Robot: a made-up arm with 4 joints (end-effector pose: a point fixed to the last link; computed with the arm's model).
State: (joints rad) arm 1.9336 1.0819 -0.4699 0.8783
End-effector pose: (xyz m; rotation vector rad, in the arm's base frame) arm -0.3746 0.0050 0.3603 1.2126 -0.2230 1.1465
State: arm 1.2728 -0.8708 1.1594 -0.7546
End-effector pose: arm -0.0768 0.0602 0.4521 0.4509 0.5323 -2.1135
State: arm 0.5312 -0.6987 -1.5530 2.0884
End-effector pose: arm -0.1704 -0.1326 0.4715 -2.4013 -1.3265 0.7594
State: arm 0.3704 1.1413 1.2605 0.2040
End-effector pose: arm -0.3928 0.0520 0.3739 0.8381 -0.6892 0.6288
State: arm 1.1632 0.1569 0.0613 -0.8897
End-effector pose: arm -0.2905 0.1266 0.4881 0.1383 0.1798 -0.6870
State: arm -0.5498 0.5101 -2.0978 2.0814
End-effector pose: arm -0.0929 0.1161 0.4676 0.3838 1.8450 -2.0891
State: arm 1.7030 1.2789 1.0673 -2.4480
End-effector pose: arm -0.2203 0.1710 0.4397 0.4788 -0.1764 -2.1524
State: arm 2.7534 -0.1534 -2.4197 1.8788
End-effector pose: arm -0.0655 0.0135 0.3472 -0.7942 -1.7899 -1.9508
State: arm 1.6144 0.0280 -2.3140 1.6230
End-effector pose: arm -0.0862 -0.0416 0.4335 -1.2393 -2.7222 -0.8676
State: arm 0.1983 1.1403 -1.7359 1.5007
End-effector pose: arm -0.2161 0.1465 0.5509 -0.1995 2.2091 -0.2821
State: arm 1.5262 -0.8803 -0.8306 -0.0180
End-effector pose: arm -0.1783 -0.1063 0.4557 1.5516 1.3716 0.1036
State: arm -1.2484 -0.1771 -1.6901 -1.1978
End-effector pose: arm -0.1818 0.2069 0.4244 2.1352 -1.9411 -0.0938
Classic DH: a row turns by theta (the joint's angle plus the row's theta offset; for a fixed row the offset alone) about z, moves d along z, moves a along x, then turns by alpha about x. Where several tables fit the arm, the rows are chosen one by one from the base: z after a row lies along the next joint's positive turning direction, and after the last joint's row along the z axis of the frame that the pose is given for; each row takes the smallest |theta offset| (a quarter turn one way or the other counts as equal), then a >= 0, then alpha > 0; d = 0 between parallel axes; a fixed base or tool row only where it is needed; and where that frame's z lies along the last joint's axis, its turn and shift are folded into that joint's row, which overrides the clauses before.
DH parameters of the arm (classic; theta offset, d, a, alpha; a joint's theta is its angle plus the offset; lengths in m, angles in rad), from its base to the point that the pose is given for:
base (fixed): 1.203 0.3965 -0.0106 1.7407
joint 1: 0 -0.2232 -0.0865 -1.7407
joint 2: -1.1863 0.0251 0.0635 1.6488
joint 3: -1.5695 -0.0819 -0.0154 -1.5542
joint 4: 1.4054 -0.1214 0.0723 -0.9999
tool (fixed): -1.9739 0.0604 0 0

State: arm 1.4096 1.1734 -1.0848 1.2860
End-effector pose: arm -0.3276 -0.0337 0.4972 0.7721 0.9952 1.1051
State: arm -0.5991 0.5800 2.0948 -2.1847
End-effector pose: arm -0.1546 0.1293 0.3721 -0.6174 -1.2126 -1.8306
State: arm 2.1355 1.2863 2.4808 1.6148
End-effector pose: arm -0.2041 0.1740 0.4859 -0.1084 2.3215 -0.5211
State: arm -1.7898 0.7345 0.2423 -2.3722
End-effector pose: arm -0.2567 0.0338 0.5204 2.2624 1.3728 -1.0333
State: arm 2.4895 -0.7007 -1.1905 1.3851
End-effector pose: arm -0.1552 0.0030 0.2372 -1.9187 -0.7806 -1.3446
